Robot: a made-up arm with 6 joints. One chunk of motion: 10 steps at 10 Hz.
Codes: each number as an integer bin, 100 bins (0 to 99) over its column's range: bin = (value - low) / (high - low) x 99, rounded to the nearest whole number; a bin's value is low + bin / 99 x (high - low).
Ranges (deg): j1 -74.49..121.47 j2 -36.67..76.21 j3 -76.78..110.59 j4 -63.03..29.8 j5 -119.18..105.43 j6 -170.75..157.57
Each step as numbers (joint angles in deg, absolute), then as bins.
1 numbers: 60.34 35.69 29.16 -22.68 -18.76 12.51
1 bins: 68 63 56 43 44 55
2 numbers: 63.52 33.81 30.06 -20.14 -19.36 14.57
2 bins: 70 62 56 46 44 56
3 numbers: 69.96 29.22 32.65 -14.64 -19.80 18.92
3 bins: 73 58 58 52 44 57
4 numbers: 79.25 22.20 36.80 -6.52 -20.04 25.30
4 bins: 78 52 60 60 44 59
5 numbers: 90.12 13.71 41.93 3.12 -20.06 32.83
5 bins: 83 44 63 71 44 61
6 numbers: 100.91 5.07 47.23 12.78 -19.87 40.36
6 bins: 89 37 66 81 44 64
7 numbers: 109.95 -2.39 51.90 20.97 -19.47 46.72
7 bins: 93 30 68 90 44 66
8 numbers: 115.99 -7.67 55.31 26.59 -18.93 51.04
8 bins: 96 25 70 96 44 67
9 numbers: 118.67 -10.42 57.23 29.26 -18.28 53.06
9 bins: 98 23 71 98 44 67
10 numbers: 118.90 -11.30 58.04 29.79 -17.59 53.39
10 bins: 98 22 71 99 45 68
